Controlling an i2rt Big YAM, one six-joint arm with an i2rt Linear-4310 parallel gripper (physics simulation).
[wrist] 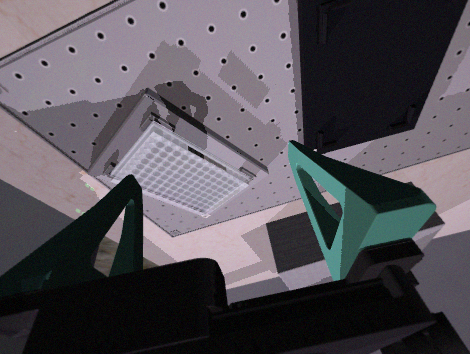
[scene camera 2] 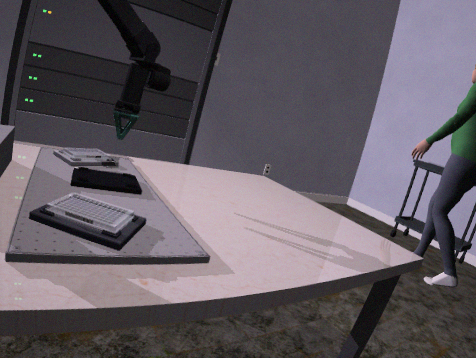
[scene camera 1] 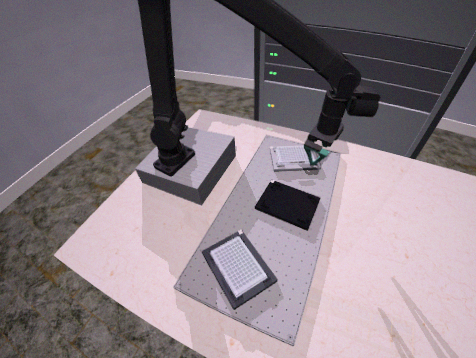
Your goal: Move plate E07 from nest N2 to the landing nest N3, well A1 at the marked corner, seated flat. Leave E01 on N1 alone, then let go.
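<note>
My gripper (scene camera 1: 312, 165) (scene camera 2: 120, 138) (wrist: 212, 164) is open and empty above the far end of the board. A clear multiwell plate (scene camera 1: 289, 154) (wrist: 185, 170) sits in the far grey nest (wrist: 132, 112), below and between the fingers in the wrist view. The middle black nest (scene camera 1: 288, 205) (scene camera 2: 106, 180) (wrist: 372, 65) is empty; a small white mark shows at one corner. Another multiwell plate (scene camera 1: 237, 265) (scene camera 2: 92, 210) sits in the near dark nest (scene camera 1: 269, 280) (scene camera 2: 75, 230), whose corner also has a white mark. Plate and nest names are not readable.
The nests stand on a perforated grey board (scene camera 1: 225, 215) (wrist: 45, 80). The arm's base stands on a grey block (scene camera 1: 210, 145) beside the board. A dark equipment cabinet (scene camera 1: 257, 75) is behind the table. A person (scene camera 2: 465, 130) stands by a cart (scene camera 2: 429, 165) beyond the table.
</note>
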